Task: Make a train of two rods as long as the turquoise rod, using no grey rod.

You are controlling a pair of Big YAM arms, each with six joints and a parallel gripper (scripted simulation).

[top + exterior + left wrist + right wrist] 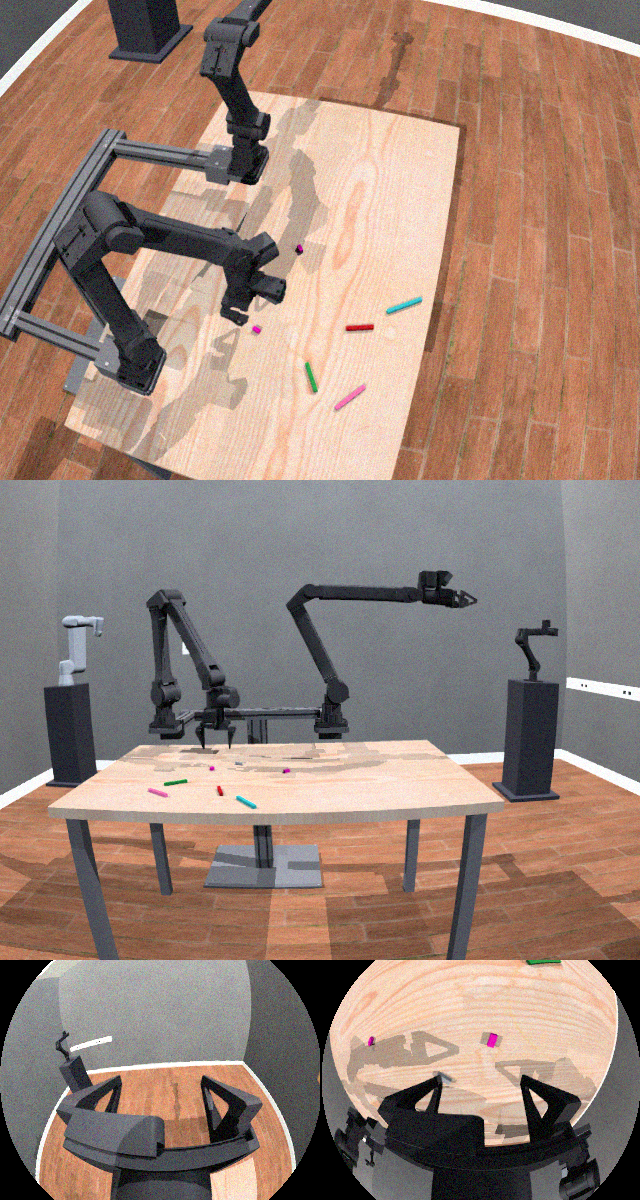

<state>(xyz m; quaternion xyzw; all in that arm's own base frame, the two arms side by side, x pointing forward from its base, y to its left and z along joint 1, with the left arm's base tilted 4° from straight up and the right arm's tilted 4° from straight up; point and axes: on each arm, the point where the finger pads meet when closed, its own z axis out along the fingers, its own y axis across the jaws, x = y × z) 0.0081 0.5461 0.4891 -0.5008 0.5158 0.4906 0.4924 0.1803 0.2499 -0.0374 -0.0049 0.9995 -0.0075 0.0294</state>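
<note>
Right now the red rod is 27 cm ahead of my right hand, 7 cm to the left of it and 7 cm below it. From my right hand the other things lie so: pink rod (31 cm ahead, 12 cm to the right, 7 cm below); green rod (20 cm ahead, 9 cm to the right, 7 cm below); grey rod (7 cm to the left, 7 cm below, 5 cm behind).
</note>
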